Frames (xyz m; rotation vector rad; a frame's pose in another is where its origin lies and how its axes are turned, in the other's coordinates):
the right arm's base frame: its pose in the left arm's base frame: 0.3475 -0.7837 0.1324 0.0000 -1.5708 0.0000
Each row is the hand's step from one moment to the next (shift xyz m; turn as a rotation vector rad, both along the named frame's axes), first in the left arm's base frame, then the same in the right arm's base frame.
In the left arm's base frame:
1: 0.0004 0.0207 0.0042 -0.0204 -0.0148 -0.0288
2: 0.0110 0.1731 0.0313 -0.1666 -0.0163 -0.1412
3: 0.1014 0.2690 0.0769 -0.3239 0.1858 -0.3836
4: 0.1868 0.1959 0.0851 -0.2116 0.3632 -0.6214
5: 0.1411 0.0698 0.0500 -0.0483 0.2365 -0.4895
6: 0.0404 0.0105 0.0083 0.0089 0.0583 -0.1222
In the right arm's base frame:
1: 0.0042 0.0207 -0.0004 -0.0288 -0.0148 0.0204
2: 0.0313 0.1731 -0.0110 -0.1412 -0.0163 0.1666
3: 0.0769 0.2690 -0.1014 -0.3836 0.1858 0.3239
4: 0.0851 0.1959 -0.1868 -0.6214 0.3632 0.2116
5: 0.0500 0.0698 -0.1411 -0.4895 0.2365 0.0483
6: 0.0083 0.0105 -0.0404 -0.1222 0.0583 -0.0089

